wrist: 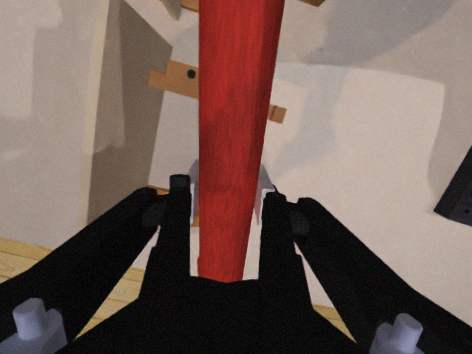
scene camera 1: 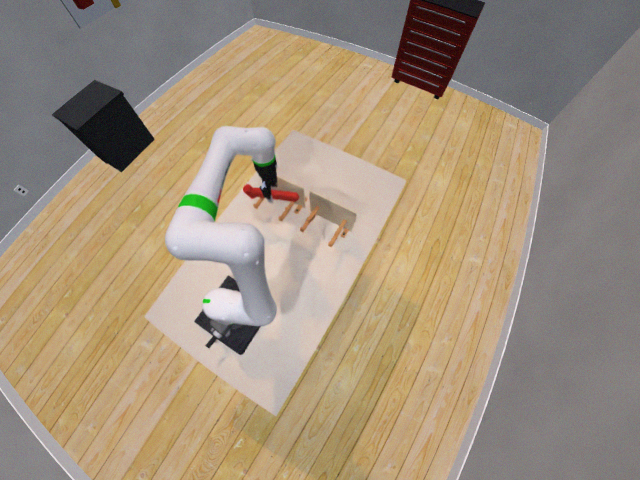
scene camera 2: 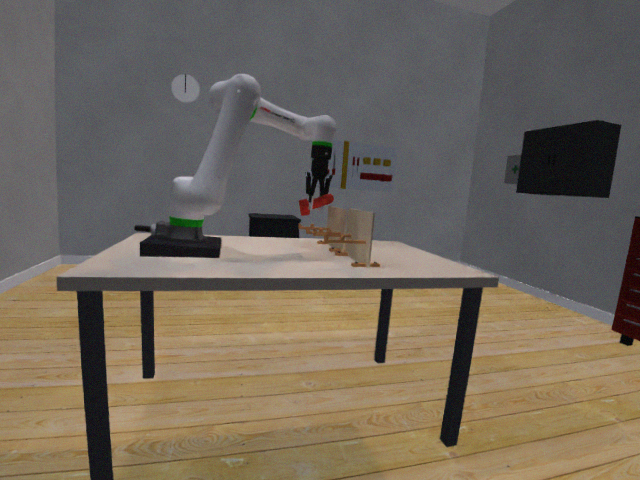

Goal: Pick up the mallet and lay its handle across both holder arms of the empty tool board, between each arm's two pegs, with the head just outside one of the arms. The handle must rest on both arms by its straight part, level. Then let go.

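Observation:
The red mallet [scene camera 1: 281, 195] [scene camera 2: 323, 201] [wrist: 230, 110] hangs in the air, its head at the left end in scene camera 1; the head is hidden in the wrist view. My gripper [scene camera 1: 266, 195] [scene camera 2: 316, 197] [wrist: 228, 176] points down and is shut on the handle. The mallet is above the arms of the left tool board [scene camera 1: 293, 189] [scene camera 2: 337, 219] [wrist: 127, 120], apart from them. That board's arms [scene camera 1: 258, 202] [scene camera 1: 285, 210] are partly hidden. The right tool board [scene camera 1: 331, 209] [scene camera 2: 360, 235] stands beside it, with two bare arms [scene camera 1: 309, 219] [scene camera 1: 337, 233]. No hung tool shows on either board.
The boards stand near the far end of the pale table [scene camera 1: 268, 397] [scene camera 2: 258, 283]. The robot's black base [scene camera 1: 240, 341] [scene camera 2: 180, 246] is at the other end. A red tool cabinet [scene camera 1: 436, 43] and a black cabinet [scene camera 1: 111, 129] stand away from the table.

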